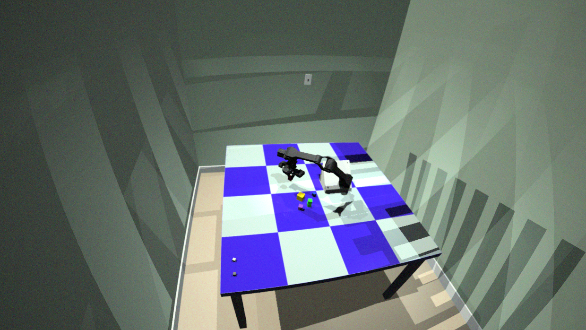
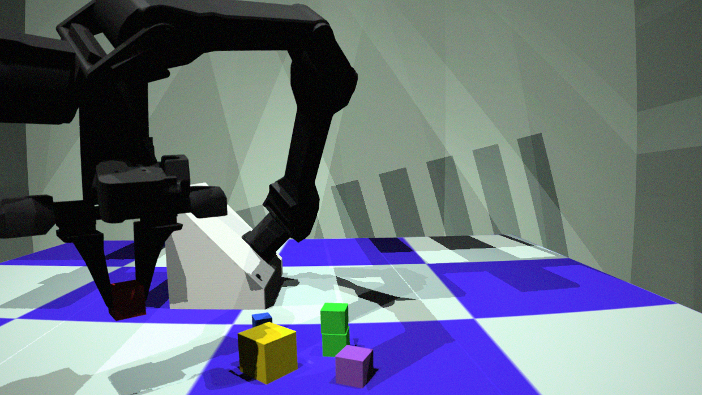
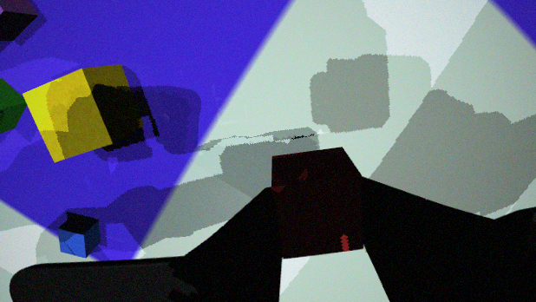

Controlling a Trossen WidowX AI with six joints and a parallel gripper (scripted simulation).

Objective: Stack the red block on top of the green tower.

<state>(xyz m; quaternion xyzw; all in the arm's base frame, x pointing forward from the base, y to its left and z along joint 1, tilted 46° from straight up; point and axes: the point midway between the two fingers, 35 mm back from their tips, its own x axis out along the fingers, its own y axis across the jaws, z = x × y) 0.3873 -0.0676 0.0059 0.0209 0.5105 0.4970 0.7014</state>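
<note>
Now: gripper tip 40 mm past the purple cube, 200 mm to the right of it and 80 mm above it. The rest, counted from my gripper tip: red block right at my gripper tip; then yellow cube 60 mm behind, 120 mm to the left, 70 mm below; then small blue cube 160 mm behind, 90 mm to the left, 80 mm below.
</note>
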